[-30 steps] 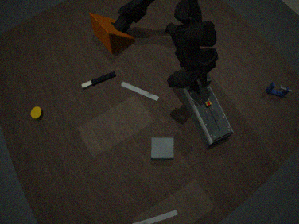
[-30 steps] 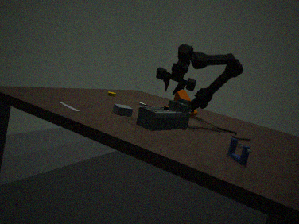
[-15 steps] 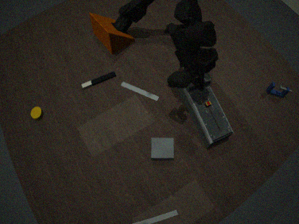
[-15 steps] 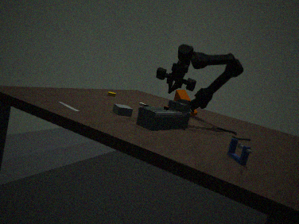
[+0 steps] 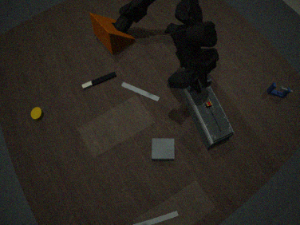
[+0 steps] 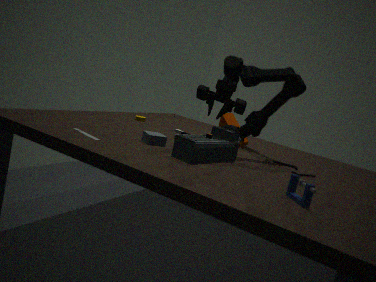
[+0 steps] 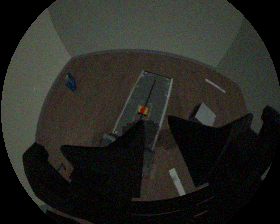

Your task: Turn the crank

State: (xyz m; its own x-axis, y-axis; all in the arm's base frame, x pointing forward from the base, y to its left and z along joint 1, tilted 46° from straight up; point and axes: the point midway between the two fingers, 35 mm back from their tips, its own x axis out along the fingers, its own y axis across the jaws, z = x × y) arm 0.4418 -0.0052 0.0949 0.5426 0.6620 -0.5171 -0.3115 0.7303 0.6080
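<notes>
My gripper tip is now 6 cm above the red pointer, 3 cm short of it and 2 cm to the right of it. Round my gripper tip: grey block 18 cm to the right, 13 cm below, 7 cm ahead; yellow disc 53 cm to the right, 28 cm behind, 14 cm below; black-and-white marker 28 cm behind, 26 cm to the right, 14 cm below.
</notes>
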